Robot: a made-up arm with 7 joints. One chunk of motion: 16 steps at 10 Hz.
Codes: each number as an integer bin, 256 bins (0 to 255) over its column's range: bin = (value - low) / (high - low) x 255, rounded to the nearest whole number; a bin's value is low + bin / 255 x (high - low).
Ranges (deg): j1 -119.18..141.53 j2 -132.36..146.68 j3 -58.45..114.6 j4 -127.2..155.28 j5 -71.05..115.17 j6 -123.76..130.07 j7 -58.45..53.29
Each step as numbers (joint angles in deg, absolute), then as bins.
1 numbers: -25.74 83.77 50.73 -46.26 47.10 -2.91 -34.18
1 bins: 91 198 161 73 162 121 55
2 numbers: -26.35 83.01 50.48 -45.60 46.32 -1.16 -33.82
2 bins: 91 197 161 74 161 123 56
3 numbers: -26.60 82.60 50.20 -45.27 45.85 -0.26 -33.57
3 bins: 91 196 160 74 160 124 57
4 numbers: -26.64 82.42 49.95 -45.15 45.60 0.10 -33.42
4 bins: 91 196 160 74 160 124 57
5 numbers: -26.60 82.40 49.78 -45.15 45.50 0.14 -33.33
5 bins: 91 196 159 74 160 124 57
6 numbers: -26.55 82.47 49.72 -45.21 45.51 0.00 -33.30
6 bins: 91 196 159 74 160 124 57
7 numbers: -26.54 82.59 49.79 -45.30 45.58 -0.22 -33.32
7 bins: 91 196 159 74 160 124 57
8 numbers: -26.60 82.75 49.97 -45.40 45.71 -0.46 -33.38
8 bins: 91 197 160 74 160 124 57
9 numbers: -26.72 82.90 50.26 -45.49 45.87 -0.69 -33.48
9 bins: 90 197 160 74 160 124 57
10 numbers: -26.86 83.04 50.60 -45.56 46.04 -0.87 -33.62
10 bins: 90 197 161 74 160 123 57
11 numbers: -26.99 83.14 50.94 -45.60 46.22 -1.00 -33.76
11 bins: 90 197 161 74 161 123 56
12 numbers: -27.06 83.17 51.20 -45.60 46.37 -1.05 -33.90
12 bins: 90 197 162 74 161 123 56
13 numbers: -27.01 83.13 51.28 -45.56 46.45 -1.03 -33.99
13 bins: 90 197 162 74 161 123 56
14 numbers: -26.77 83.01 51.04 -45.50 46.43 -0.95 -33.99
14 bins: 90 197 161 74 161 123 56
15 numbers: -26.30 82.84 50.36 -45.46 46.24 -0.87 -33.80
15 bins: 91 197 160 74 161 123 56
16 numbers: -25.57 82.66 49.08 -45.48 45.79 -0.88 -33.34
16 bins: 92 196 158 74 160 123 57
